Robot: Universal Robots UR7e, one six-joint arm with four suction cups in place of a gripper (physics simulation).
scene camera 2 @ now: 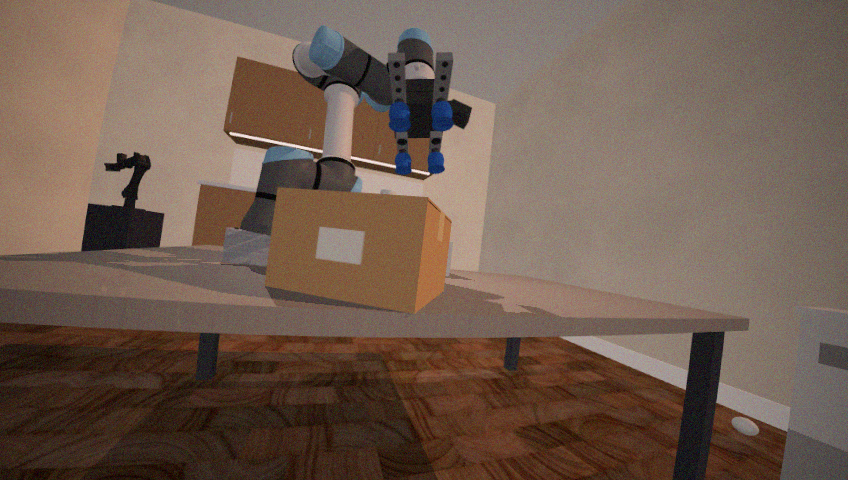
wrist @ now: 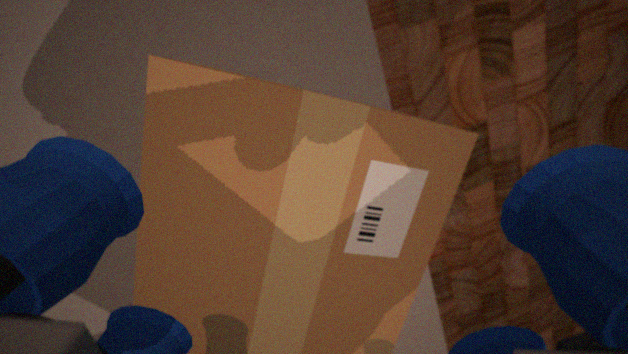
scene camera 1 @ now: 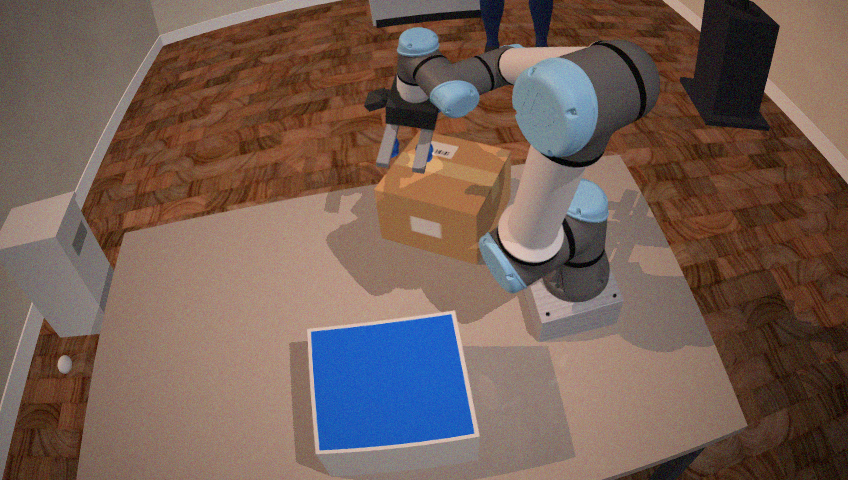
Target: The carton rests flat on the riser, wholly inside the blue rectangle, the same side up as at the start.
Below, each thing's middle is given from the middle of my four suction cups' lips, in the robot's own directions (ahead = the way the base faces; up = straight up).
Labels:
Now: the brown cardboard carton (scene camera 2: pixel 389 251) 200 mm below my suction cup and 60 mm behind it. The rest, counted from my suction cup: riser with blue rectangle (scene camera 1: pixel 394 392) 530 mm to the left, 220 mm below, 30 mm ahead.

